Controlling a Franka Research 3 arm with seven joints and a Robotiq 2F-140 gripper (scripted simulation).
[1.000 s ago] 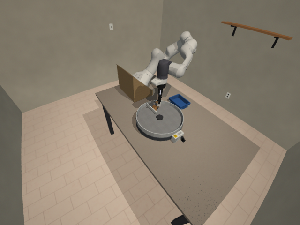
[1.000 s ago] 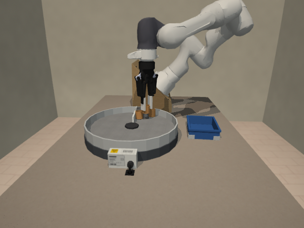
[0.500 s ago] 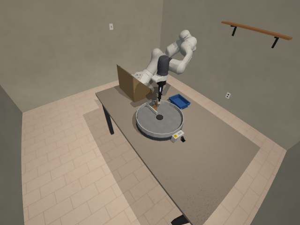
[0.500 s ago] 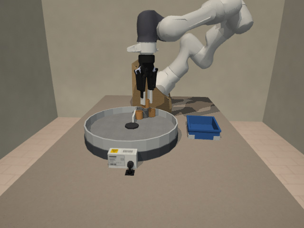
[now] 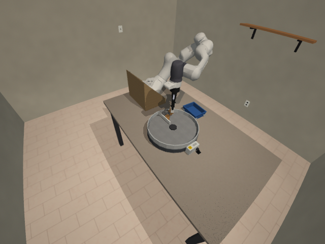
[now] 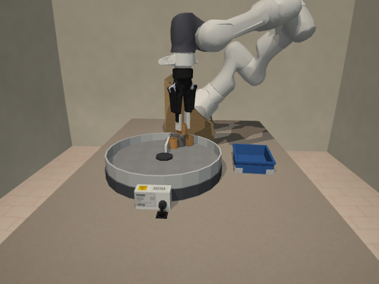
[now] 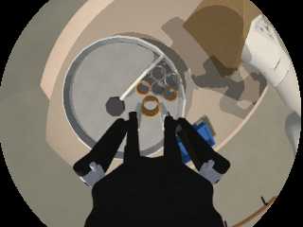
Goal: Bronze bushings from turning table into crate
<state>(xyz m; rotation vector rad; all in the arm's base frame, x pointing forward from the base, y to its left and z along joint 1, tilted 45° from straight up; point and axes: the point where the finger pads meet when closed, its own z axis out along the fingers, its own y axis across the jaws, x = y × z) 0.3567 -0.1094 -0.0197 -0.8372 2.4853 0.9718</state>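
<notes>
Now: the blue crate 4 cm ahead of my hand, 28 cm to the left of it and 15 cm below it. The rest, counted from my hand: grey turning table: 9 cm ahead, 7 cm to the right, 12 cm below.
</notes>
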